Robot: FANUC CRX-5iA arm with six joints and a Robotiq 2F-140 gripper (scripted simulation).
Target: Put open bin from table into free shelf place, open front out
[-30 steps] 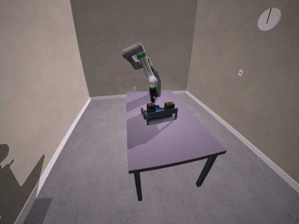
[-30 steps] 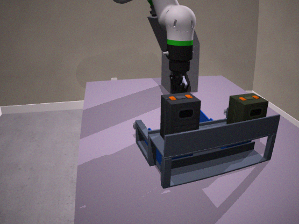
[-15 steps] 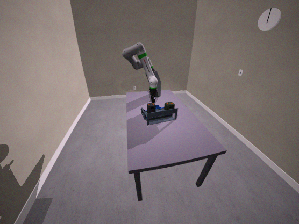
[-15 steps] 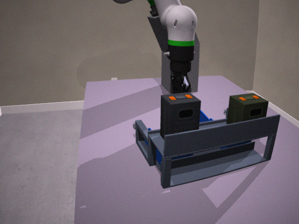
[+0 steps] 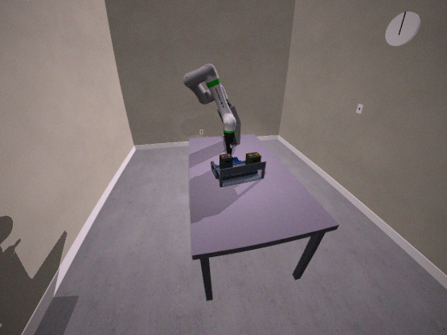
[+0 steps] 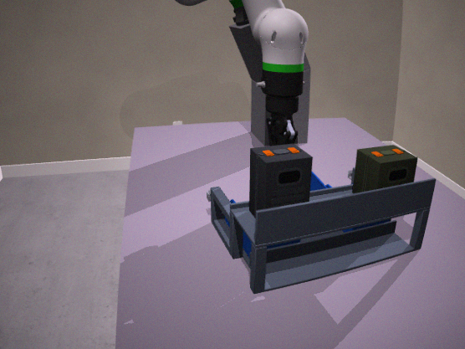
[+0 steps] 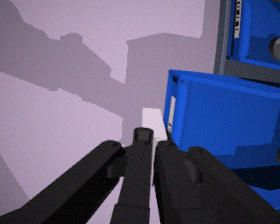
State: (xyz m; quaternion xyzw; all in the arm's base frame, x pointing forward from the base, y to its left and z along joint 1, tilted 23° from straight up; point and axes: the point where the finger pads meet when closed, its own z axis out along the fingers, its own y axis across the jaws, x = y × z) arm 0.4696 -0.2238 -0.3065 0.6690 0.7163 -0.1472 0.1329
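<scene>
My hand is 6 cm short of the shelf lip, 1 cm to the right of it and 5 cm above it. The rest, counted from my hand: dark green box 25 cm ahead, 13 cm to the left, 9 cm above; black box 26 cm ahead, 10 cm to the right, 10 cm above.
</scene>
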